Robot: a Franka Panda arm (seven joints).
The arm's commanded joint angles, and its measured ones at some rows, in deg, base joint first. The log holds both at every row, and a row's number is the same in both.
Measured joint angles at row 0:
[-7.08 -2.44 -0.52 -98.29 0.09 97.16 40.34]
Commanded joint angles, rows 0 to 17:
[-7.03 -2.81 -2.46 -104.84 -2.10 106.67 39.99]
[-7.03 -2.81 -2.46 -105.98 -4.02 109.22 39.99]
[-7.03 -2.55 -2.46 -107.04 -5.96 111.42 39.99]
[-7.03 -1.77 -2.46 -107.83 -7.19 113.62 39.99]
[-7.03 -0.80 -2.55 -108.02 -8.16 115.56 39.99]
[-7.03 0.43 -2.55 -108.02 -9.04 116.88 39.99]
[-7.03 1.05 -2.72 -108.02 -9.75 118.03 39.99]
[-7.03 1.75 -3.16 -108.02 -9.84 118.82 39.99]
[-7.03 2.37 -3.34 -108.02 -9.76 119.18 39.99]
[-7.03 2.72 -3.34 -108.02 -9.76 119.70 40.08]
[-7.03 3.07 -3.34 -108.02 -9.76 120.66 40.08]
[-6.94 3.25 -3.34 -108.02 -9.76 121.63 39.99]
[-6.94 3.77 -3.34 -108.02 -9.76 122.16 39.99]
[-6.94 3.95 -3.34 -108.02 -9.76 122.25 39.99]
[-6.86 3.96 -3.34 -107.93 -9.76 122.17 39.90]
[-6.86 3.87 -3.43 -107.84 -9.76 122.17 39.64]
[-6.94 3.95 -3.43 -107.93 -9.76 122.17 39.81]
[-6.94 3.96 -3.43 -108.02 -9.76 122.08 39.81]
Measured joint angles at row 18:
[-7.09 4.03 -3.21 -107.95 -8.75 121.24 40.25]
